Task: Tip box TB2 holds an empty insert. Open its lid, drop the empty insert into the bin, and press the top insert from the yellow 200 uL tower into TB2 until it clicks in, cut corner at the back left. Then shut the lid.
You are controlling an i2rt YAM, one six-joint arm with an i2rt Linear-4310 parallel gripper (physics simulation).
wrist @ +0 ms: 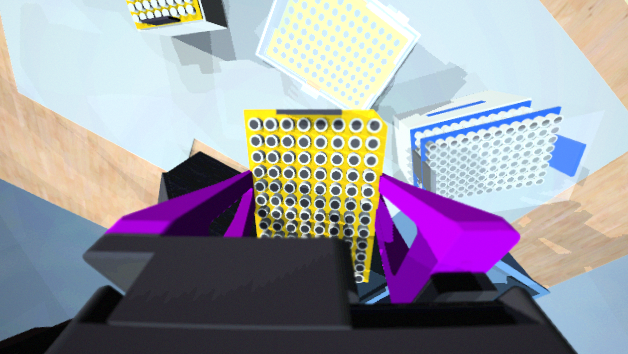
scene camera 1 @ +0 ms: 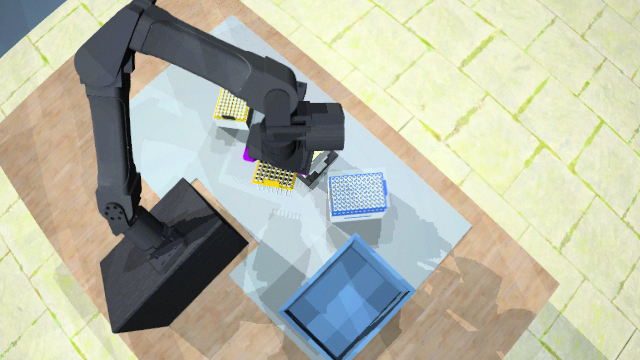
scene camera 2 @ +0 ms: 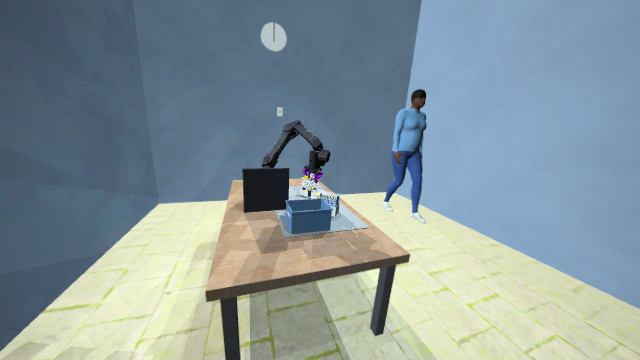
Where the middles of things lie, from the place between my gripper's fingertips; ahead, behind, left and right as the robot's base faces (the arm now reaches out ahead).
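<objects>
The yellow tip tower (scene camera 1: 227,121) is 220 mm to the left of my hand, 80 mm ahead of it and 140 mm below it. Blue bin (scene camera 1: 356,292), likewise counted from my hand: 270 mm to the right, 140 mm behind, 110 mm below.
</objects>
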